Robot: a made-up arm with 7 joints.
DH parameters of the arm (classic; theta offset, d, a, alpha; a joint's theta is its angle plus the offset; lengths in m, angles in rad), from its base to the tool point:
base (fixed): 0 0 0 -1.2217
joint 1: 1.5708 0 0 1.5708
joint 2: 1.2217 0 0 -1.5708
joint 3: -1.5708 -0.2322 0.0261 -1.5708
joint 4: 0 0 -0.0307 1.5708
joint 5: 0 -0.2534 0 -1.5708
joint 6: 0 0 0 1.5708
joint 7: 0 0 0 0
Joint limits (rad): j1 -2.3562..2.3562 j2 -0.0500..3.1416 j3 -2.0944..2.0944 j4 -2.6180..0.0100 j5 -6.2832..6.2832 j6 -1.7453..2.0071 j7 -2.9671..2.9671
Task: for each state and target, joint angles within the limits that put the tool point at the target. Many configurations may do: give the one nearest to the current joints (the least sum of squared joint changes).
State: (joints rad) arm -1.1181 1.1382 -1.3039 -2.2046 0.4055 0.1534 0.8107
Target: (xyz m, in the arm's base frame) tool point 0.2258 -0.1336 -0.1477
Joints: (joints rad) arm -1.0359 0.7930 -1.4384 -2.0498 0.4055 0.1534 0.8107
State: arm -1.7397 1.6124 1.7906 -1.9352 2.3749 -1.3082 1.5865
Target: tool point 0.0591 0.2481 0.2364
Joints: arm -1.5462 0.8766 1.0527 -1.7934 2.3749 -1.3082 1.5865
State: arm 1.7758 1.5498 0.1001 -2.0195 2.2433 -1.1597 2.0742
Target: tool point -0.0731 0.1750 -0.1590
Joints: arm 1.9984 1.3660 0.3280 -2.3159 2.2433 -1.1597 2.0742
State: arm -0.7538 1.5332 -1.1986 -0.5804 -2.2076 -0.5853 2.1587
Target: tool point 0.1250 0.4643 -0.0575
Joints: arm -0.4249 1.6382 -1.3562 -0.5090 -2.2076 -0.5853 2.1587
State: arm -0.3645 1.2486 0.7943 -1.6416 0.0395 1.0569 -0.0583
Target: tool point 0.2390 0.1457 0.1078
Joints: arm -0.3037 1.1589 0.4026 -2.0556 0.0395 1.0569 -0.0583
